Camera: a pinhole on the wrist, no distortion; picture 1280 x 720 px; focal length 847.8 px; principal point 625.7 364.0 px. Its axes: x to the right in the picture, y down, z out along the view. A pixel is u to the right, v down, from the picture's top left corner.
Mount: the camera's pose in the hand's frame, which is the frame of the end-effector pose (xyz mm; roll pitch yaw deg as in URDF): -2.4 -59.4 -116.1 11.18 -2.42 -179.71
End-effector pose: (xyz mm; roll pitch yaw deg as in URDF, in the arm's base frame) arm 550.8 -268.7 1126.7 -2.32 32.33 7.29
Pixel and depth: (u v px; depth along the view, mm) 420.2 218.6 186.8
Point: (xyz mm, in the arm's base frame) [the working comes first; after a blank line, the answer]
In the camera's frame: -45.3 -32.0 186.8

622.3 -248.6 1149.4
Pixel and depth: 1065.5 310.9 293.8
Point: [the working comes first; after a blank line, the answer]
In the camera's frame: 152.4 -18.4 293.8

520.4 -250.4 1350.2
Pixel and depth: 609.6 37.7 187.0
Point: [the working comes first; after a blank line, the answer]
In the camera's frame: -3.6 -72.0 187.0

578.1 -215.2 1165.8
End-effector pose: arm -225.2 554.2 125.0 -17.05 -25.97 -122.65
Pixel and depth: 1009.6 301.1 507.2
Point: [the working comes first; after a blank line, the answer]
In the camera's frame: 229.7 -37.6 507.2

113.8 742.4 342.1
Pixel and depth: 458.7 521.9 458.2
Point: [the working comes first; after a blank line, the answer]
In the camera's frame: -90.3 85.3 458.2

-153.4 573.6 483.4
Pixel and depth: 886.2 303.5 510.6
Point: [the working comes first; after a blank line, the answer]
In the camera's frame: 156.9 -36.4 510.6

78.6 687.4 374.5
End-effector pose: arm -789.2 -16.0 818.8 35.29 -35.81 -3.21
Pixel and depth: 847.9 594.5 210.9
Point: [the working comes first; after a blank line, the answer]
In the camera's frame: 55.3 57.3 210.9

-859.4 -133.6 824.3
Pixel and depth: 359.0 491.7 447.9
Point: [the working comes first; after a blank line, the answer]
In the camera's frame: -140.9 67.5 447.9

-818.8 -236.3 1111.6
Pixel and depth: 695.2 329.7 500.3
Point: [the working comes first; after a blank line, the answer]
In the camera's frame: 41.0 -20.2 500.3

-1014.3 -171.8 1078.3
